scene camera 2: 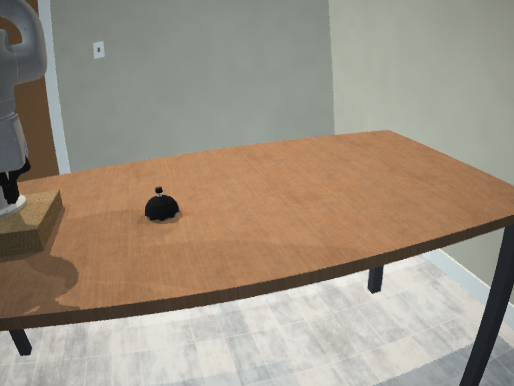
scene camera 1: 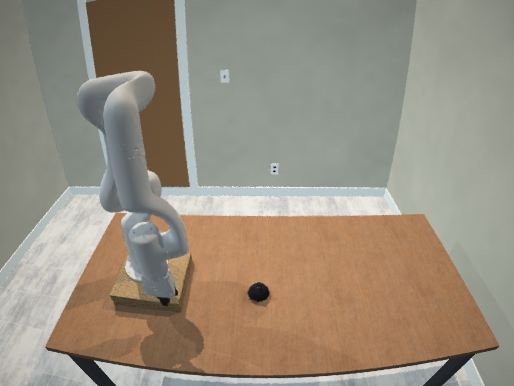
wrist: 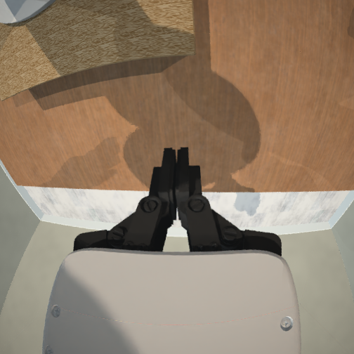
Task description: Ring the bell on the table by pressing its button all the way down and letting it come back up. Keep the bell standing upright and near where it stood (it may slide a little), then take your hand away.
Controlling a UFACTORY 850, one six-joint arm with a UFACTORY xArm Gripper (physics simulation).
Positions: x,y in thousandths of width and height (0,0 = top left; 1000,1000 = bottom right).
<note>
I see my gripper (scene camera 1: 322,784) and a black domed bell (scene camera 2: 314,538).
My gripper also shows in the wrist view (wrist: 501,462). The wrist view misses the black domed bell: it is out of frame.
</note>
